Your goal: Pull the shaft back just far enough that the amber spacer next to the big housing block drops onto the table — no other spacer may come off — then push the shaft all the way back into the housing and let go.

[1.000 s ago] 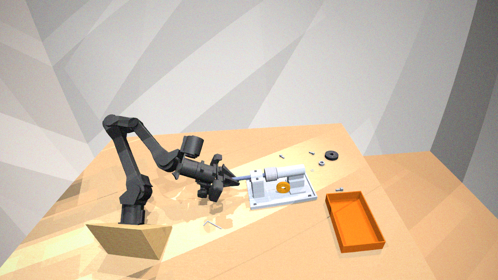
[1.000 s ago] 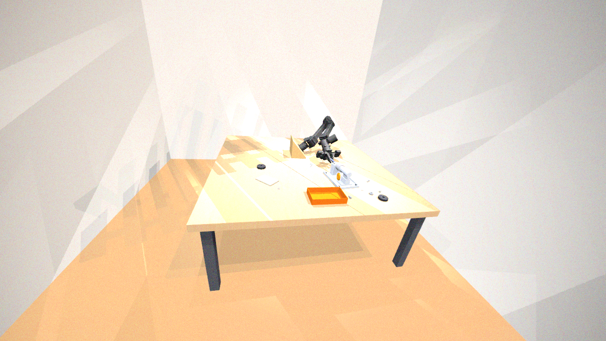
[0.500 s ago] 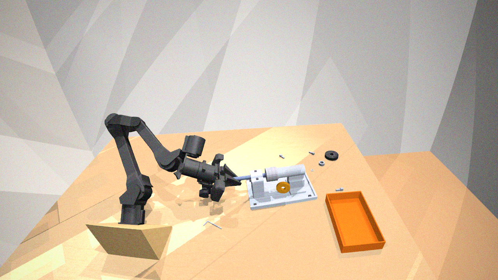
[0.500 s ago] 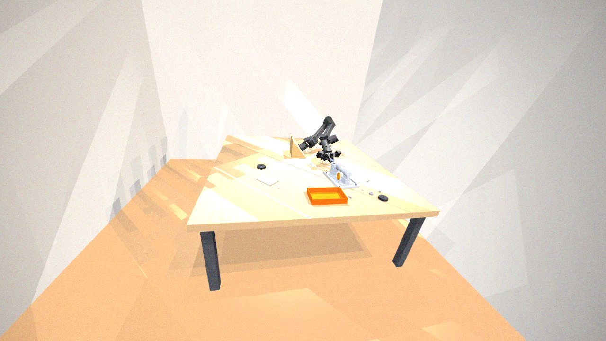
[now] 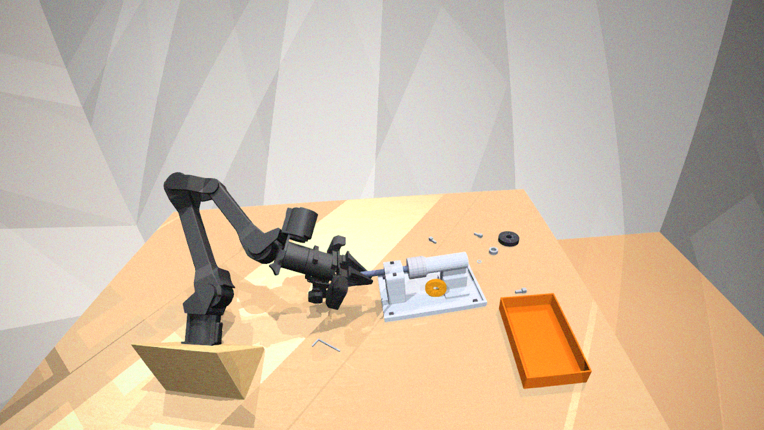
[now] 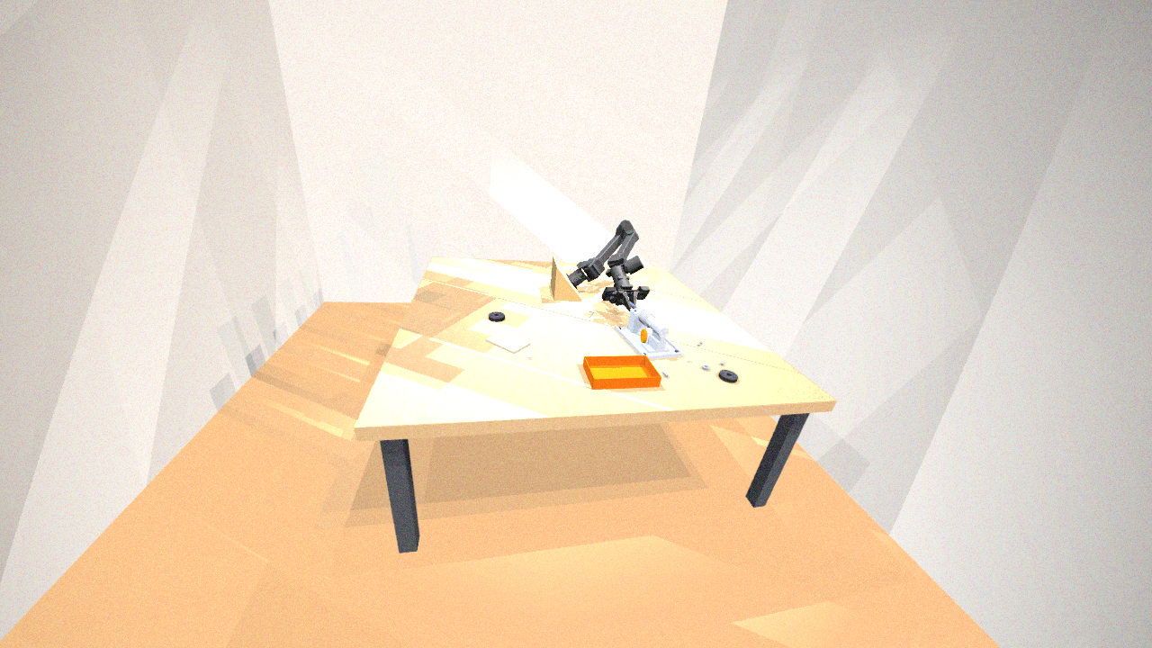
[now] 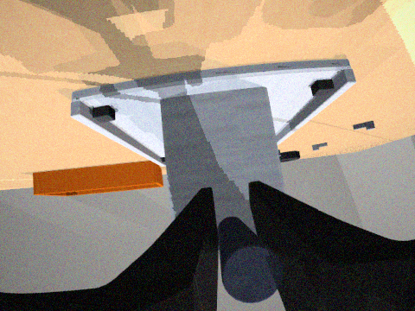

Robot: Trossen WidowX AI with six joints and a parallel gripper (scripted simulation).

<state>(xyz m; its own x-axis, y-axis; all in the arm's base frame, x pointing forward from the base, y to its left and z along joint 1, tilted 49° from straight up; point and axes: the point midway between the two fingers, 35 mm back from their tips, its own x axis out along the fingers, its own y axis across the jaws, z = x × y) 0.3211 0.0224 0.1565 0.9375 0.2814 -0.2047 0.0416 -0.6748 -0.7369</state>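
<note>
The amber spacer is 140 mm ahead of my gripper tip, 20 mm to the right of it and 30 mm below it. From my gripper tip the other things lie so: allen key 120 mm behind, 120 mm to the right, 60 mm below; then nut 320 mm ahead, 120 mm to the left, 60 mm below; then blue-grey shaft 40 mm ahead, 20 mm above.
</note>
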